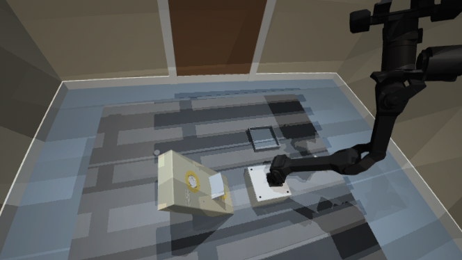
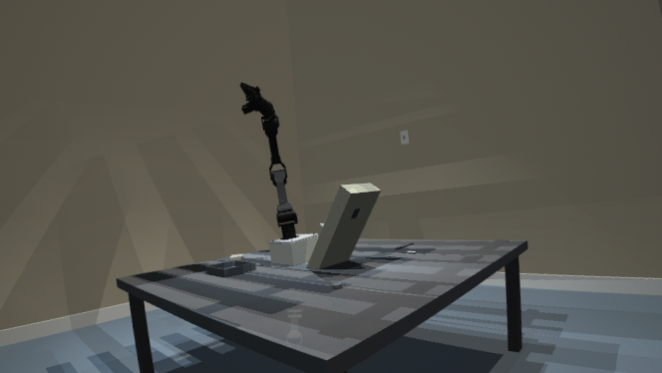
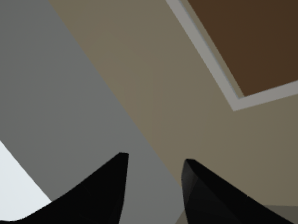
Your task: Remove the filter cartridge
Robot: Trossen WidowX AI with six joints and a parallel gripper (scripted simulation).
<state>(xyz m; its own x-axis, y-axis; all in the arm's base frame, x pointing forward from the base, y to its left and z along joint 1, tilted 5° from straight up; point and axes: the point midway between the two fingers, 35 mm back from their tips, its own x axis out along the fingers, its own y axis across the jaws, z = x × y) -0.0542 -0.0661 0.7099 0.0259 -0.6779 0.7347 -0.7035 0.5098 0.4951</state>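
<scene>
My gripper tip is now 600 mm above the grey filter cartridge, 450 mm short of it and 190 mm to the right of it. The rest, counted from my gripper tip: tan card (820 mm below, 260 mm behind, 30 mm to the left); dark tray (820 mm below, 140 mm to the right, 50 mm ahead); beige service panel (680 mm below, 400 mm ahead, 190 mm to the left).
</scene>
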